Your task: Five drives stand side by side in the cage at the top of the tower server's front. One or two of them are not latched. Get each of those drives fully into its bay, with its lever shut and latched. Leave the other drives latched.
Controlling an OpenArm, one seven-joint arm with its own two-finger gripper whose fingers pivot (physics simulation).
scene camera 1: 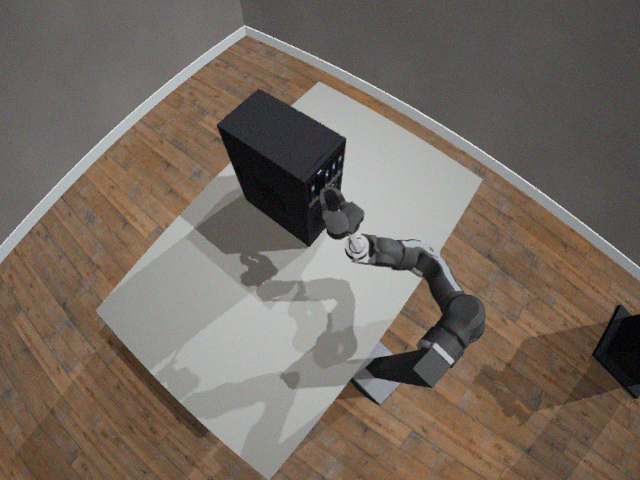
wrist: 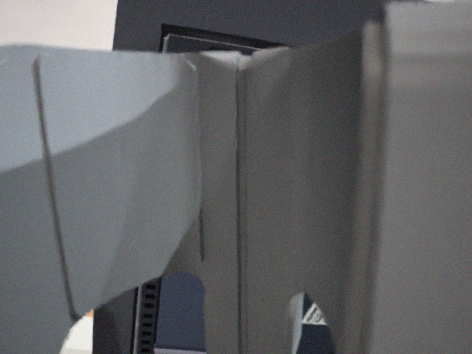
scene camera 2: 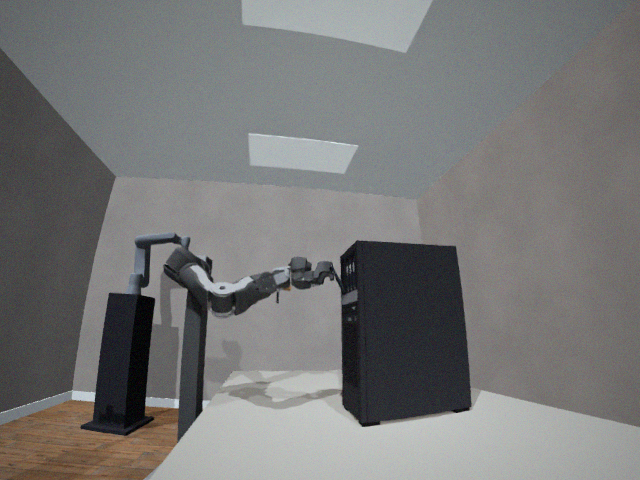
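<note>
The black tower server stands upright on the table. Its drives show at the top of its front. A dark lever slants up and out from the cage in the second scene view, partly open. My gripper is shut and empty, with its tips close in front of the cage at or beside this lever; contact cannot be told. In the wrist view the fingers hide most of the leftmost bay. Part of a dark blue drive shows below them.
The pale table extends around the tower. A black pedestal with a small grey arm stands apart on the wooden floor. My arm reaches over the table edge.
</note>
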